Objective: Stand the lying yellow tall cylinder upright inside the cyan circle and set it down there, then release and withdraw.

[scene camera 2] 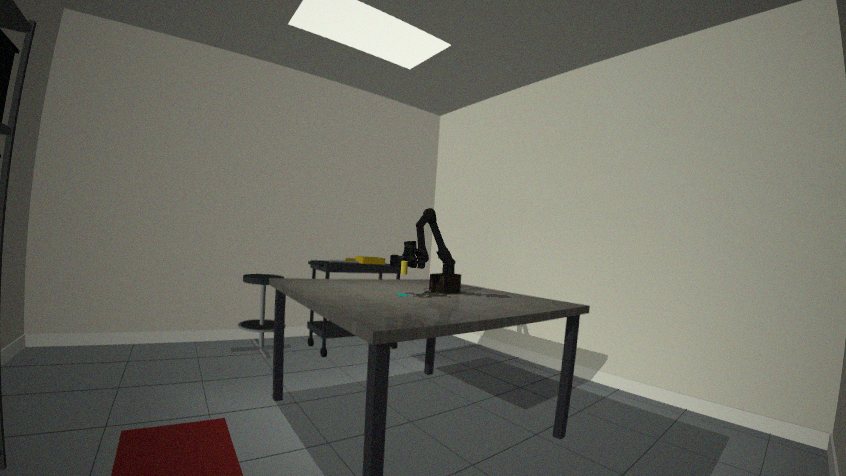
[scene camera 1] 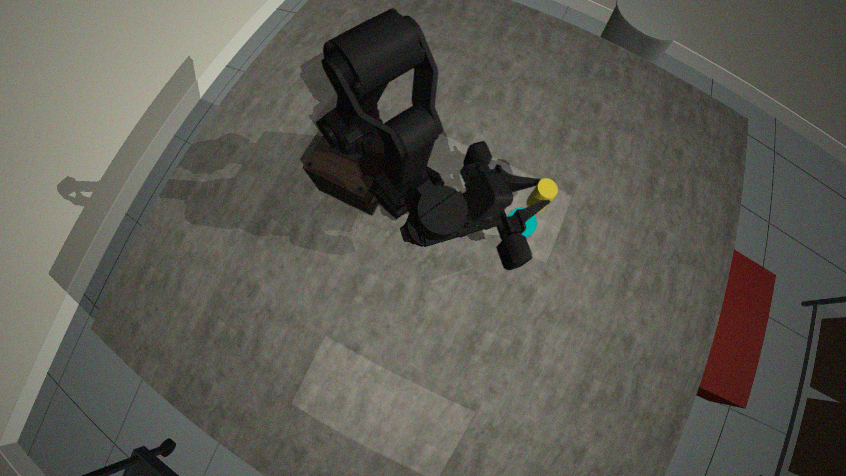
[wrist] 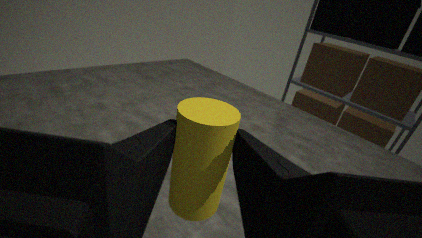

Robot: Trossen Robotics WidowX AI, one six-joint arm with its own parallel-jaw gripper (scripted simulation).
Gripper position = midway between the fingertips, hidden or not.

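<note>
There's a yellow cylinder [wrist: 206, 129] being carried by my gripper [scene camera 1: 544, 191], and you'd see the gripper in the wrist view [wrist: 205, 132] as well.
</note>
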